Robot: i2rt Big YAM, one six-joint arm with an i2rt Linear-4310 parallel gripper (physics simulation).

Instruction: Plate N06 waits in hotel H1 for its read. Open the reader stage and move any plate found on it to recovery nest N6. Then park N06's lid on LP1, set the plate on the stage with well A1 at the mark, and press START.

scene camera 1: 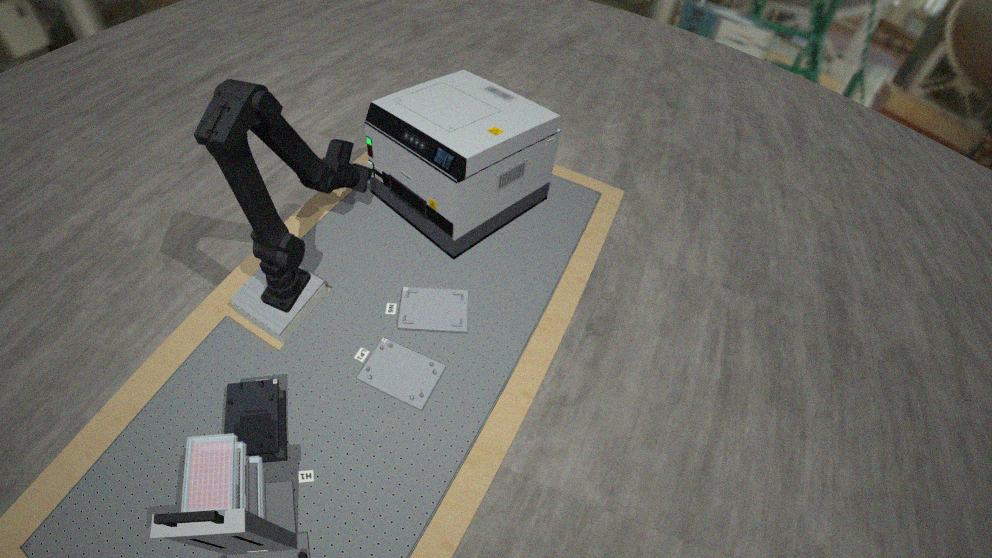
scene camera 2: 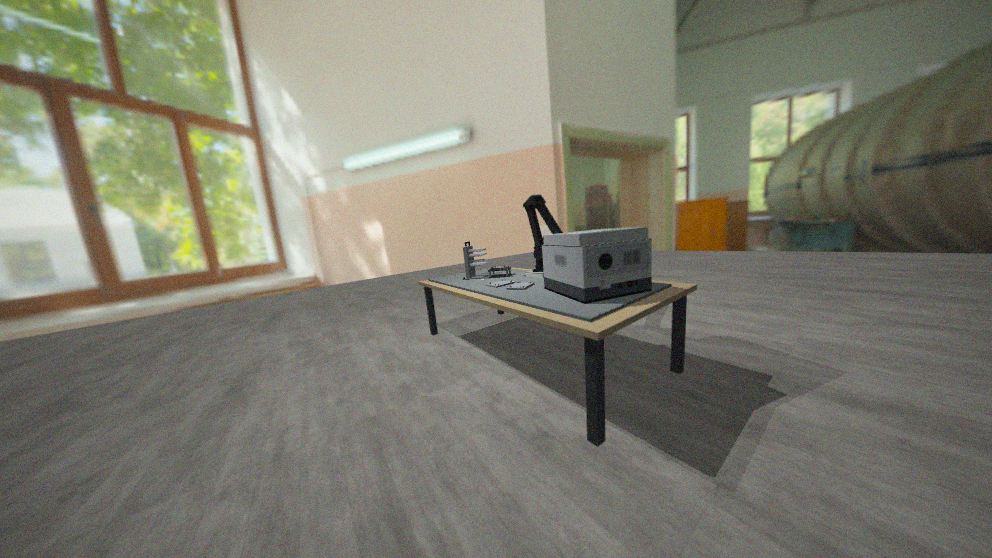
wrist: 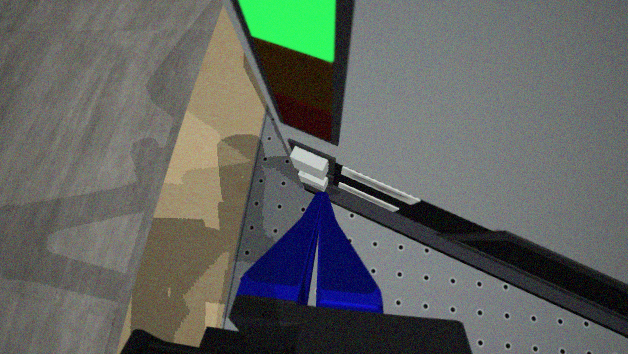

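Where they show: gripper, fingertip midpoint: [scene camera 1: 370, 175] [wrist: 321, 198]; arm's base, origin of the base link: [scene camera 1: 286, 288] [scene camera 2: 542, 270].
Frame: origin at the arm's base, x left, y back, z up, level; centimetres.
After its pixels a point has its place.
The white reader [scene camera 1: 464, 111] {x 50.8, y -28.2, z 27.3 cm} [scene camera 2: 596, 260] {x 65.7, y -47.1, z 15.0 cm} [wrist: 475, 100] {x 42.4, y -6.0, z 15.3 cm} stands at the far end, its status light [scene camera 1: 369, 141] {x 43.9, y -2.8, z 16.2 cm} [wrist: 300, 25] {x 43.9, y -2.7, z 15.8 cm} green. No stage shows outside its front. My gripper [scene camera 1: 372, 170] {x 42.5, y -2.8, z 4.9 cm} [wrist: 321, 198] {x 42.5, y -2.8, z 4.9 cm} is shut and empty, blue fingertips at the reader's lower left front corner. They overlap the lower edge of the lower white button [wrist: 313, 180] {x 43.5, y -2.4, z 5.6 cm}, below the upper white button [wrist: 309, 159] {x 43.8, y -2.4, z 8.8 cm}; contact cannot be told. Nest N6 [scene camera 1: 433, 308] {x 9.9, y -36.2, z -2.6 cm} and pad LP1 [scene camera 1: 402, 374] {x -9.2, y -36.1, z -2.8 cm} bear no plate or lid. Hotel H1 [scene camera 1: 267, 533] {x -51.7, y -30.7, z 12.1 cm} [scene camera 2: 468, 262] {x -50.3, y -28.8, z 9.5 cm} holds several plates, a pink-welled plate [scene camera 1: 210, 471] {x -47.3, y -20.6, z 19.4 cm} uppermost.
A dark stand [scene camera 1: 253, 399] {x -29.5, y -10.3, z 2.2 cm} is beside the hotel, between it and the arm base [scene camera 1: 242, 298] {x -7.3, y 9.7, z 0.2 cm}. N6 and LP1 lie between the reader and the hotel. The wooden table edge [scene camera 1: 579, 270] {x 37.3, y -68.0, z -5.1 cm} [wrist: 200, 145] {x 51.3, y 12.1, z -5.1 cm} runs close to the left of my fingers in the wrist view.
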